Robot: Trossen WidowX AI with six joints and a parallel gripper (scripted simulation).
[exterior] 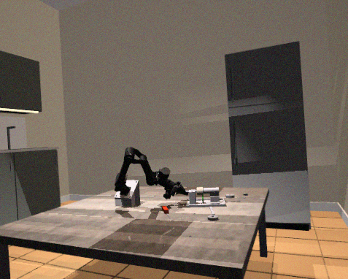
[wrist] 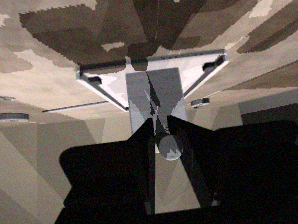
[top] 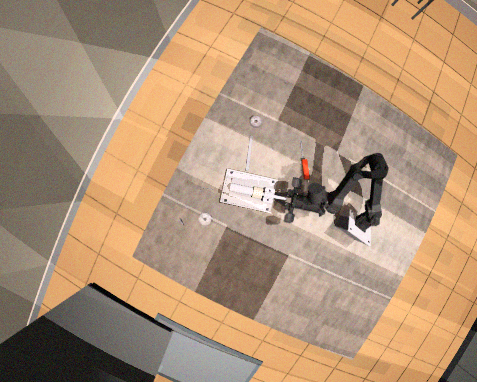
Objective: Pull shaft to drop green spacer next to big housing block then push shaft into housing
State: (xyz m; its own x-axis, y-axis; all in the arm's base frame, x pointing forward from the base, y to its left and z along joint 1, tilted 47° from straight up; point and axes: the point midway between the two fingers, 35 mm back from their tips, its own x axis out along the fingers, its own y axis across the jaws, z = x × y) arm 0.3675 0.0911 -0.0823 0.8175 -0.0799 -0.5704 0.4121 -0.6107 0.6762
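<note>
My gripper tip is now 4 cm short of the shaft, 2 cm to the right of it and 2 cm below it. The rest, counted from my gripper tip: thin rod: 20 cm ahead, 9 cm to the right, 6 cm below; then cream spacer: 7 cm ahead, 3 cm to the left, 2 cm above; then green spacer: 8 cm ahead, 4 cm to the left, 3 cm below.
</note>
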